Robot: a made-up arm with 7 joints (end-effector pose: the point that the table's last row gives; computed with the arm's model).
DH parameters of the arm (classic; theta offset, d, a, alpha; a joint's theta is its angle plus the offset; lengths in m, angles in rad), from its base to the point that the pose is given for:
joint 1: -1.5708 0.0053 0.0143 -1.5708
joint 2: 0 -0.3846 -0.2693 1.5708
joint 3: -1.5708 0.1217 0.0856 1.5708
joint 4: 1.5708 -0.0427 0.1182 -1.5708
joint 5: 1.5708 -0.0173 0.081 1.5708
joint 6: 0 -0.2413 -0.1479 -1.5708
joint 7: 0 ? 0.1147 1.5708
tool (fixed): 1.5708 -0.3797 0 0
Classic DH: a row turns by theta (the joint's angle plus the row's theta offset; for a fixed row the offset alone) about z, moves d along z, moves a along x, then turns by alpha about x.
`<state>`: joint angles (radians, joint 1 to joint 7).
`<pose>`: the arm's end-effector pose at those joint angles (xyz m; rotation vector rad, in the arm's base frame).
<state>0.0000 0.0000 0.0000 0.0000 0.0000 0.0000 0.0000</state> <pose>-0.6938 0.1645 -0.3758 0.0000 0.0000 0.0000</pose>
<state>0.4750 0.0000 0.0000 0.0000 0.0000 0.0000 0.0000</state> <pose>-0.6922 -0.1710 -0.3758 0.0000 0.0000 0.4750</pose>
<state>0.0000 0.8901 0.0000 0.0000 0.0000 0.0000 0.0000</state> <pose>-0.6938 0.3944 -0.0956 0.8901 0.0000 0.0000</pose>
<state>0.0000 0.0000 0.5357 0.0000 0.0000 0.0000 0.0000</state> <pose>-0.6043 0.0194 -0.3758 0.0000 0.0000 0.5357</pose>
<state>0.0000 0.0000 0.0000 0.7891 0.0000 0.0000 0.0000</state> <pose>-0.9846 0.1645 -0.0685 0.0000 0.7891 0.0000</pose>
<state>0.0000 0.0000 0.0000 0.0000 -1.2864 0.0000 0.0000</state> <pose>-0.6938 -0.3972 0.1168 -1.2864 0.0000 0.0000</pose>
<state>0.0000 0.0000 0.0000 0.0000 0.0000 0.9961 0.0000</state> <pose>-0.6275 -0.0238 -0.3758 0.0000 0.0000 0.9961</pose>
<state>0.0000 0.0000 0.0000 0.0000 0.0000 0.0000 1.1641</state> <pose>-0.6938 0.5826 -0.2516 1.1641 0.0000 0.0000</pose>
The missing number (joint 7, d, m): -0.2063
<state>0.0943 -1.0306 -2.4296 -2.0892 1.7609 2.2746 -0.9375</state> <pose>0.0407 0.3798 -0.0135 1.7438 -0.2825 -1.5776</pose>
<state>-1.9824 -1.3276 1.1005 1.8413 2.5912 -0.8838 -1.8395</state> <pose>0.5359 0.1382 -0.2658 -1.2956 -1.5982 1.0687</pose>
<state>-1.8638 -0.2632 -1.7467 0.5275 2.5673 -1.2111 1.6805</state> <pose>0.0285 0.6219 0.4410 -0.1268 1.5729 -1.4666</pose>
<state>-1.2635 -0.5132 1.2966 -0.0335 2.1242 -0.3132 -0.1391</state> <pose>0.0236 0.9936 0.4106 1.7648 0.6359 -0.5981</pose>
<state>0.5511 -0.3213 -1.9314 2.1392 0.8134 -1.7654 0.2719</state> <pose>-0.0649 0.4972 -0.0224 -0.2107 -1.8856 1.7303</pose>
